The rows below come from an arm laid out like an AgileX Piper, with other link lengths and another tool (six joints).
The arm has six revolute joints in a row. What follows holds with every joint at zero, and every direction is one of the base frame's.
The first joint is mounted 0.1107 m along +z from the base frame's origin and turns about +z.
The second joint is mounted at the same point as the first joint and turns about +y.
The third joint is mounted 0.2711 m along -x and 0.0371 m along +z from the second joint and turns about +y.
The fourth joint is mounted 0.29 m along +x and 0.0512 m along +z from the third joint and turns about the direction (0.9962, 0, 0.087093).
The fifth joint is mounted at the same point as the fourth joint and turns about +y.
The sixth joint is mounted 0.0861 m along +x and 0.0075 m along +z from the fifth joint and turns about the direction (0.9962, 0, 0.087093).
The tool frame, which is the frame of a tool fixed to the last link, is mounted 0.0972 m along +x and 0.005 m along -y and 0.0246 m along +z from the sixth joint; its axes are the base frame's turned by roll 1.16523, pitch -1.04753 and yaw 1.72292 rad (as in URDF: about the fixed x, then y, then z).
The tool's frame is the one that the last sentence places.
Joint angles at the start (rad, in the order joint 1, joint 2, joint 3, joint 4, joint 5, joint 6):
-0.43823, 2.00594, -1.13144, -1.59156, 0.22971, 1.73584
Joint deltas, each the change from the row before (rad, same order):
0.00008, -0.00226, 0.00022, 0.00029, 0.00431, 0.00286
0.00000, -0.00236, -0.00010, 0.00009, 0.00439, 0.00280
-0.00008, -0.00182, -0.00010, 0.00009, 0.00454, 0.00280
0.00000, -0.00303, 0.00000, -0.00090, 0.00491, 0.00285
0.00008, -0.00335, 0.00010, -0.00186, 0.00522, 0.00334
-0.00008, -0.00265, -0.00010, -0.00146, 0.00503, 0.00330
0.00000, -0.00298, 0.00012, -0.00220, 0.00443, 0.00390
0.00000, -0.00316, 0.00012, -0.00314, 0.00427, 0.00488
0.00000, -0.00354, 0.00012, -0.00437, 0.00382, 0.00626
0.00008, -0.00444, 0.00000, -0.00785, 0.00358, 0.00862
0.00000, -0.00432, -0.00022, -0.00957, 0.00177, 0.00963
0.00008, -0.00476, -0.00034, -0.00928, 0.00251, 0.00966
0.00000, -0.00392, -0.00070, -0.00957, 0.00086, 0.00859
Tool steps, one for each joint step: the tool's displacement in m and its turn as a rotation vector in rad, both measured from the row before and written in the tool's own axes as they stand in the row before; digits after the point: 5 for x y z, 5 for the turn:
0.00041, 0.00132, -0.00042, -0.00470, -0.00048, 0.00354
0.00058, 0.00146, -0.00042, -0.00498, -0.00009, 0.00354
0.00036, 0.00137, -0.00027, -0.00498, -0.00063, 0.00335
0.00080, 0.00172, -0.00057, -0.00574, 0.00065, 0.00294
0.00092, 0.00183, -0.00065, -0.00614, 0.00111, 0.00261
0.00071, 0.00171, -0.00046, -0.00586, 0.00052, 0.00283
0.00083, 0.00163, -0.00057, -0.00534, 0.00106, 0.00283
0.00095, 0.00168, -0.00061, -0.00533, 0.00149, 0.00307
0.00117, 0.00173, -0.00072, -0.00514, 0.00223, 0.00356
0.00176, 0.00198, -0.00096, -0.00549, 0.00431, 0.00327
0.00200, 0.00172, -0.00097, -0.00398, 0.00551, 0.00299
0.00218, 0.00196, -0.00106, -0.00479, 0.00569, 0.00347
0.00215, 0.00152, -0.00090, -0.00311, 0.00613, 0.00211

